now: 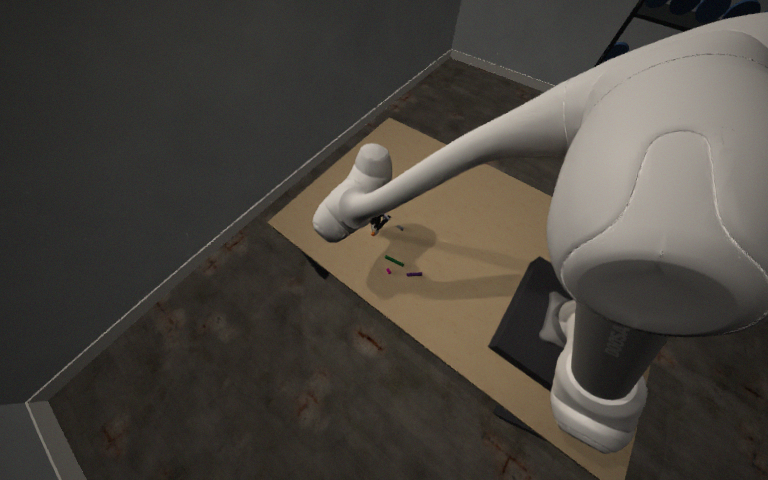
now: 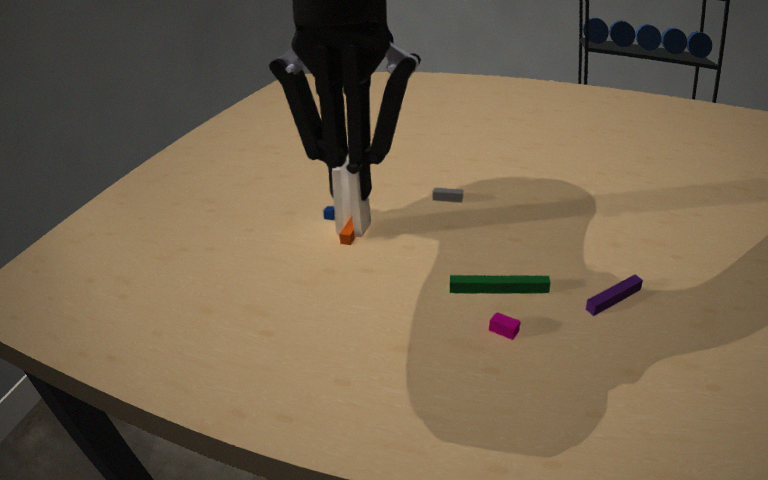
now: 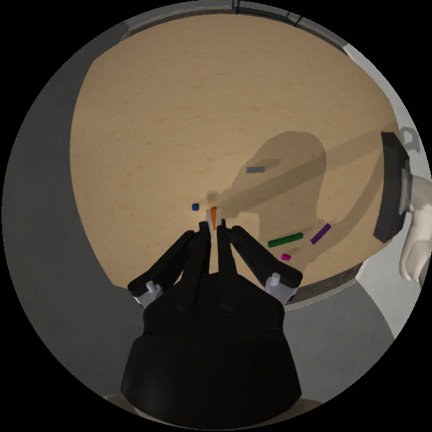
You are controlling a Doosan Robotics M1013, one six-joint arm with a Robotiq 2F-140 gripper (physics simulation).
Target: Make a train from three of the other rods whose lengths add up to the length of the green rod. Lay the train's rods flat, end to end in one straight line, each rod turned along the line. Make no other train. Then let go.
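Places are measured from the arm's base along level axes (x ahead, y left, z up), in metres.
Pixels of known places: gripper, fingertip midpoint: (image 1: 375, 231) (image 2: 353, 228); arm's base, origin of the base link: (image 1: 570, 327).
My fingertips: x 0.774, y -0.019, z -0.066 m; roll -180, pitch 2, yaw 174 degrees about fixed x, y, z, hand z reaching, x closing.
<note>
Ahead of a thing's pixels: the offset from my fingertips to its top centre. Level surfaces: height alone.
My gripper (image 2: 352, 226) (image 3: 214, 215) is shut on the orange rod @(0.000 m ahead, 0.004 m left, 0.007 m up) (image 2: 346, 234) (image 3: 214, 216), low at the table top; part of the rod is hidden between the pads. The small blue rod @(0.029 m ahead, 0.024 m right, 0.007 m up) (image 2: 329, 213) (image 3: 195, 207) lies close beside the fingers. The grey rod @(0.083 m back, 0.068 m right, 0.007 m up) (image 1: 399, 228) (image 2: 447, 195) (image 3: 255, 170) lies farther back. The long green rod @(0.135 m back, 0.080 m left, 0.007 m up) (image 1: 394, 260) (image 2: 499, 284) (image 3: 285, 240) lies flat. The short magenta rod @(0.138 m back, 0.129 m left, 0.007 m up) (image 1: 388, 271) (image 2: 504, 326) (image 3: 286, 257) lies near it, apart. The purple rod @(0.231 m back, 0.090 m left, 0.007 m up) (image 1: 414, 274) (image 2: 614, 294) (image 3: 320, 234) lies aslant beyond one end of the green rod.
The rods lie on the wooden table @(0.003 m down) (image 1: 453, 316) (image 2: 226, 350) (image 3: 165, 100). The arm's dark base plate (image 1: 518, 322) (image 3: 391, 190) is on the same table. A rack (image 2: 651, 55) with blue discs stands behind the table. The arm's shadow falls across the green, magenta and purple rods.
</note>
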